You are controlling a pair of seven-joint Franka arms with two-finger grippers.
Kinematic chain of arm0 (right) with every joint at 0, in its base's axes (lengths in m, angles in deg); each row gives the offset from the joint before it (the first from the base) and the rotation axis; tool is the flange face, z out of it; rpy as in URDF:
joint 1: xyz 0 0 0.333 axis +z
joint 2: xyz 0 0 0 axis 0.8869 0.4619 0
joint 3: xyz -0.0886 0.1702 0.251 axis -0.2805 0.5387 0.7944
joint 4: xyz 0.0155 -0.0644 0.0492 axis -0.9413 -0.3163 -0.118
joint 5: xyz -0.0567 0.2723 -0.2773 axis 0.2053 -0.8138 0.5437
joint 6: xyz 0 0 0 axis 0.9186 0.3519 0.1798
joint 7: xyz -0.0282 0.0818 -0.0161 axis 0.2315 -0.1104 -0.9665
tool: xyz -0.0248 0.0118 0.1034 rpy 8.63 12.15 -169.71
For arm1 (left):
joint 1: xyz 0 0 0.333 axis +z
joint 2: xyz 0 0 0 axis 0.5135 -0.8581 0
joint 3: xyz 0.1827 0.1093 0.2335 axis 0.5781 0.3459 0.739
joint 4: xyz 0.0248 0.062 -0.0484 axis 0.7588 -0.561 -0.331
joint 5: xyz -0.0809 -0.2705 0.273 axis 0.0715 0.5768 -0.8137
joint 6: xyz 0 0 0 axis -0.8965 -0.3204 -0.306
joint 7: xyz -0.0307 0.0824 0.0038 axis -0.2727 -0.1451 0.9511
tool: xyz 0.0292 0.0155 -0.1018 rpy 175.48 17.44 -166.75
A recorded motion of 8 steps. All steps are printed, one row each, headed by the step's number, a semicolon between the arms.
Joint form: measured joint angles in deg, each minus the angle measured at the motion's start. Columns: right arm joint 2, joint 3, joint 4, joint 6, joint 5, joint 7, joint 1; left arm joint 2, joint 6, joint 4, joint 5, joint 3, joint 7, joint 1.
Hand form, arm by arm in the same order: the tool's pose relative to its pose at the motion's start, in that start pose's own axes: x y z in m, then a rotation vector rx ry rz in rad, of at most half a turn. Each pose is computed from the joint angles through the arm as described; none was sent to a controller.
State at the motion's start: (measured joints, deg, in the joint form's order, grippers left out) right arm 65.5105 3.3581 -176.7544 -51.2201 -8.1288 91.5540 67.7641; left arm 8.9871 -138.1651 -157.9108 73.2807 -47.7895 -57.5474 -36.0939
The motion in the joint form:
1: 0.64 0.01 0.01 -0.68 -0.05 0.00 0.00; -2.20 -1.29 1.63 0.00 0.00 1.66 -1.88
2: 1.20 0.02 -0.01 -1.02 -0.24 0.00 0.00; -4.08 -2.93 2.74 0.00 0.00 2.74 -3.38
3: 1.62 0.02 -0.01 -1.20 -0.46 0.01 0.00; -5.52 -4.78 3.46 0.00 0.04 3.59 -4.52
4: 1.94 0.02 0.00 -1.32 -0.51 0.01 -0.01; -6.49 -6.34 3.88 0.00 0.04 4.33 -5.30
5: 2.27 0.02 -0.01 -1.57 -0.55 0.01 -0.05; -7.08 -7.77 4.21 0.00 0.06 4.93 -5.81
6: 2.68 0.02 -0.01 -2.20 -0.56 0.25 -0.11; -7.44 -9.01 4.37 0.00 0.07 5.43 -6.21
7: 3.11 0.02 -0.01 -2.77 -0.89 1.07 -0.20; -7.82 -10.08 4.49 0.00 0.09 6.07 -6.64
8: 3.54 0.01 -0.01 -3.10 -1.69 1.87 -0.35; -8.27 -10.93 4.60 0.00 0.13 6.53 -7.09
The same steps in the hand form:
1: 0.0015 0.0001 0.0065 -0.0010 0.0008 0.0002; 0.0018 0.0193 0.0146 -0.0064 0.0030 -0.0035
2: 0.0023 -0.0001 0.0128 0.0013 -0.0029 0.0016; 0.0036 0.0344 0.0288 -0.0144 0.0095 -0.0034
3: 0.0027 -0.0002 0.0176 0.0043 -0.0064 0.0033; 0.0054 0.0457 0.0399 -0.0244 0.0215 -0.0050
4: 0.0030 -0.0001 0.0211 0.0049 -0.0096 0.0039; 0.0065 0.0537 0.0477 -0.0336 0.0331 -0.0087
5: 0.0033 0.0004 0.0248 0.0049 -0.0112 0.0049; 0.0079 0.0593 0.0511 -0.0441 0.0482 -0.0132
6: 0.0043 0.0014 0.0287 0.0031 -0.0075 0.0019; 0.0085 0.0639 0.0533 -0.0531 0.0619 -0.0170
7: 0.0052 0.0024 0.0330 0.0063 -0.0042 -0.0079; 0.0087 0.0683 0.0564 -0.0602 0.0720 -0.0230
8: 0.0055 0.0037 0.0377 0.0170 -0.0033 -0.0118; 0.0086 0.0724 0.0608 -0.0645 0.0776 -0.0262

